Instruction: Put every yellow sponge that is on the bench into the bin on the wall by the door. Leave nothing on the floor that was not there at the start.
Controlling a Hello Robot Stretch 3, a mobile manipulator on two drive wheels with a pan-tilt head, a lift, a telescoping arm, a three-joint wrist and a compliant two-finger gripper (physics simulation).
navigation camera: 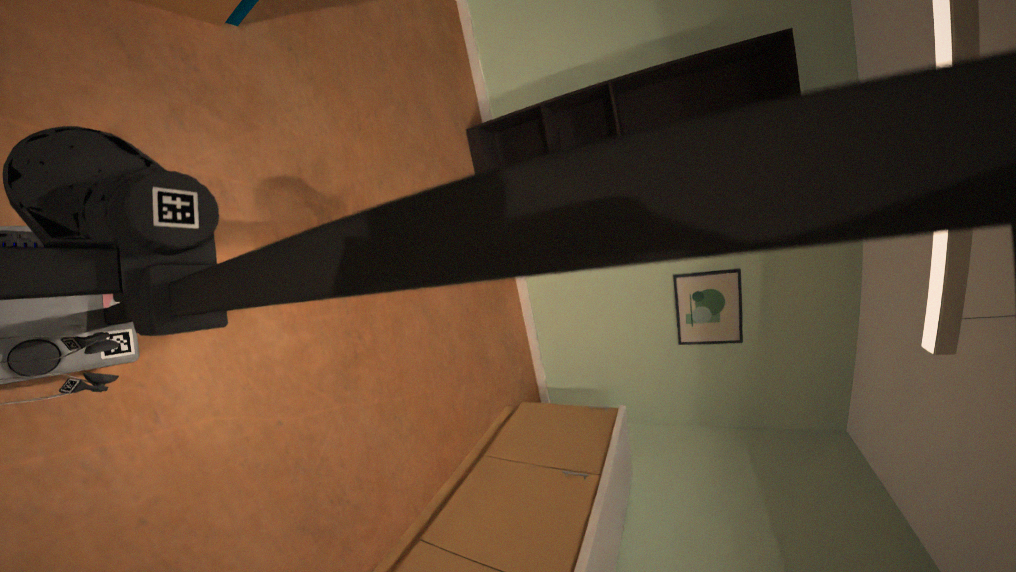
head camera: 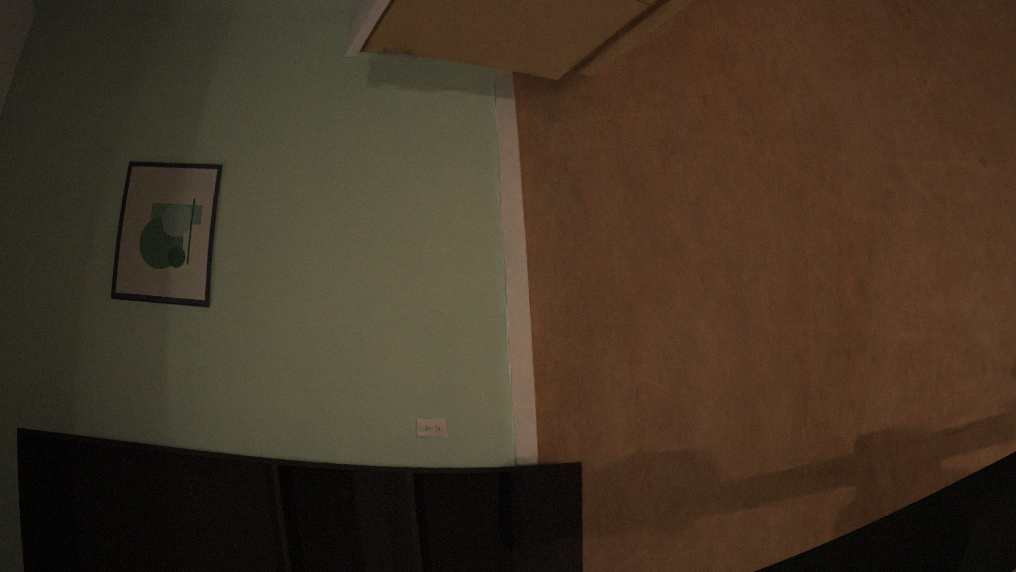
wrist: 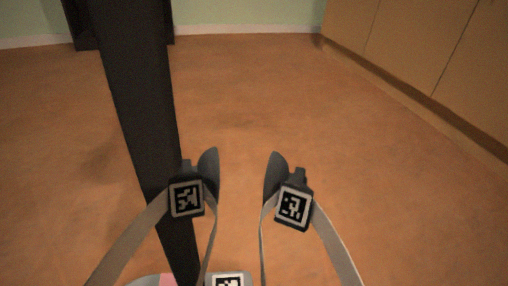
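Where they show: gripper, fingertip midpoint: (navigation camera: 116, 360) (wrist: 243, 168); robot's base, origin of the base link: (navigation camera: 36, 352).
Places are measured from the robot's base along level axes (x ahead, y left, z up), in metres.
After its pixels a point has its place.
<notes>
My gripper (wrist: 243, 168) {z 0.523, x 0.009, y 0.092 m} (navigation camera: 103, 363) {z 0.523, x 0.009, y 0.092 m} is open, with nothing between its fingers. It hangs above the brown floor, beside the robot's base. A run of light wood cupboards with a pale top edge (head camera: 469, 35) {z 0.555, x 0.890, y 1.960 m} (navigation camera: 547, 451) {z 0.527, x 0.951, y 1.665 m} (wrist: 400, 40) {z 0.354, x 1.029, y 1.289 m} stands against the green wall, at the top of the head view, low in the navigation view and at the right of the wrist view. Whether it is the bench, I cannot tell; its top surface is not visible. No yellow sponge, wall bin or door shows in these views.
A dark shelf unit (head camera: 558, 504) {z 0.094, x -0.570, y 2.112 m} (navigation camera: 485, 149) {z 0.100, x -1.047, y 2.068 m} (wrist: 169, 25) {z 0.104, x -0.504, y 2.396 m} stands along the green wall. A framed picture (head camera: 164, 234) {z 1.481, x 0.273, y 2.613 m} (navigation camera: 707, 305) {z 1.476, x 0.263, y 2.610 m} hangs between it and the cupboards. The robot's dark mast (navigation camera: 426, 234) {z 1.165, x -0.067, y 0.116 m} (wrist: 140, 125) {z 0.547, x -0.069, y 0.116 m} crosses two views. Part of a blue object (navigation camera: 241, 12) {z 0.080, x -1.083, y 0.463 m} shows at the navigation view's top edge.
</notes>
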